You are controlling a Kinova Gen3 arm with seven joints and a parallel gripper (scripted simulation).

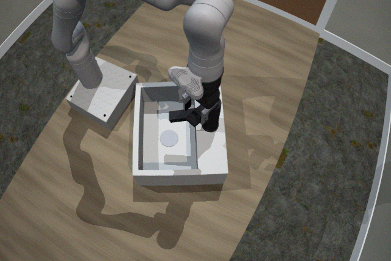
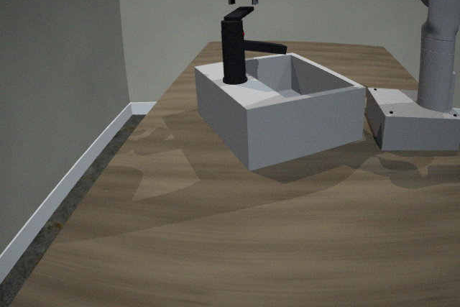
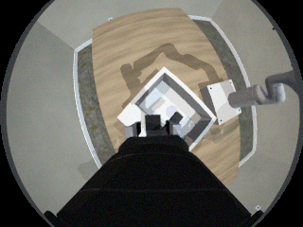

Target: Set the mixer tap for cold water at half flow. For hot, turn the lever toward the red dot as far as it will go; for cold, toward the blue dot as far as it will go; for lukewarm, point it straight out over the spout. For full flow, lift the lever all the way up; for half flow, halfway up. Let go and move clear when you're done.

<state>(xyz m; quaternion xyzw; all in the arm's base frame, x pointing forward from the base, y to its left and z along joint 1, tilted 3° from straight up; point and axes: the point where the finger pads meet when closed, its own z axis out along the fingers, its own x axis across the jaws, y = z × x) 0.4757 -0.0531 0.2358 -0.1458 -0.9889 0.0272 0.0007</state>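
My hand is 1 cm short of the black lever, 2 cm to the right of it and 4 cm above it. From my hand the other things lie so: black mixer tap 1 cm ahead, 5 cm to the left, 8 cm below; then white sink 8 cm behind, 1 cm to the left, 28 cm below.
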